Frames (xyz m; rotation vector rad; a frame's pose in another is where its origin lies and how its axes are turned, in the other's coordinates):
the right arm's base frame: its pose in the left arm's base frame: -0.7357 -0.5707 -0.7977 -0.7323 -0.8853 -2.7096
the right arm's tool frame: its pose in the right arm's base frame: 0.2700 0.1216 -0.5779 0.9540 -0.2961 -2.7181
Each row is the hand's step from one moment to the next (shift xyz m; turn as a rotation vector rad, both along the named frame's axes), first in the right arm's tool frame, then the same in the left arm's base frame.
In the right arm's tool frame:
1: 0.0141 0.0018 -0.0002 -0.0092 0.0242 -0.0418
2: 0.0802 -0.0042 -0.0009 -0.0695 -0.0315 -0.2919
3: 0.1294 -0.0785 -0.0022 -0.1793 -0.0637 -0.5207
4: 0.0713 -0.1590 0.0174 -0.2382 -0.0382 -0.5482
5: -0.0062 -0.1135 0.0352 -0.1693 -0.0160 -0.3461
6: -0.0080 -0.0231 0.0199 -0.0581 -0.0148 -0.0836
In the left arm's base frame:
1: 0.0037 0.0003 -0.0137 -0.0482 0.0066 -0.0073
2: 0.0264 -0.0112 -0.0750 -0.2688 -0.1370 -0.0050
3: 0.0667 -0.0841 -0.1067 -0.4946 -0.2464 0.0447
4: 0.0932 -0.1451 -0.0304 -0.5466 -0.2286 0.0878
5: 0.0683 -0.0897 0.0382 -0.3540 -0.1352 0.0716
6: 0.0230 -0.0127 0.0175 -0.0872 -0.0412 0.0357

